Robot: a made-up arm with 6 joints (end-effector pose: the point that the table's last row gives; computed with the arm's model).
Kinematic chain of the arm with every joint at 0, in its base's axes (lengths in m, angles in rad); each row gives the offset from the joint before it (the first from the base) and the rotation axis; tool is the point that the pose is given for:
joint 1: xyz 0 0 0.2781 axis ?
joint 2: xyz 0 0 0 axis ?
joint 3: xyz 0 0 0.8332 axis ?
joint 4: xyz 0 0 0 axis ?
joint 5: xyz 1.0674 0 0 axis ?
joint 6: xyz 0 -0.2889 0 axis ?
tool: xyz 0 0 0
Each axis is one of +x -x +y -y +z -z.
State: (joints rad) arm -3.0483 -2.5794 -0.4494 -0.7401 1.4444 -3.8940
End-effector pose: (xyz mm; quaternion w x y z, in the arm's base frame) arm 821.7 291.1 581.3 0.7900 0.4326 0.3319 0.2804
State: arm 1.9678 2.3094 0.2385 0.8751 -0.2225 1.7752
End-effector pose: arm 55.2 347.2 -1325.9 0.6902 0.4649 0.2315 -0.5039
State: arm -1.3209 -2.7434 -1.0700 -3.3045 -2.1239 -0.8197
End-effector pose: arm 157.8 534.6 567.1 0.5789 -0.0370 0.4837 0.6553
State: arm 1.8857 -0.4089 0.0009 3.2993 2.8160 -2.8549
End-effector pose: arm -477.5 544.7 1426.3 0.1641 -0.7823 0.5087 0.3197
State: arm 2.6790 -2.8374 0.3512 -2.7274 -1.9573 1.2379
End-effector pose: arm 1064.4 -826.3 -450.9 0.4291 -0.2154 0.8408 0.2500
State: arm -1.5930 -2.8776 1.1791 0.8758 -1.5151 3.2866
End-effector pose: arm -169.6 696.3 -1507.6 0.3456 0.0567 -0.3582 0.8655
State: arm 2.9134 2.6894 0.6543 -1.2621 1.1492 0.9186
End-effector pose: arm 370.6 4.1 -1302.5 0.4467 -0.6061 -0.2674 0.6014
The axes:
joint 1: +z
joint 2: +y
joint 3: -y
joint 4: -x
joint 5: -y
joint 6: -x

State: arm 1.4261 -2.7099 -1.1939 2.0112 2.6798 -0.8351
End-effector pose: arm -201.3 -527.6 601.4 0.3702 0.4168 0.6710 -0.4889
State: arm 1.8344 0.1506 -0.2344 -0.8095 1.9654 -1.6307
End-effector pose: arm -77.5 1051.9 507.2 0.0228 0.9151 0.0233 0.4020
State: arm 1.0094 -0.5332 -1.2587 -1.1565 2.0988 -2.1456
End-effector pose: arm 204.7 107.1 89.5 0.1035 0.8860 -0.3419 0.2955
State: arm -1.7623 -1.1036 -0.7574 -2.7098 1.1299 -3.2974
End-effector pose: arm 200.3 -345.6 901.8 0.4472 0.2224 0.2972 -0.8138
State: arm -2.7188 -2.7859 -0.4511 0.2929 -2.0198 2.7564
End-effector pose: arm 879.5 699.0 210.1 0.1150 0.1119 -0.9405 0.2994
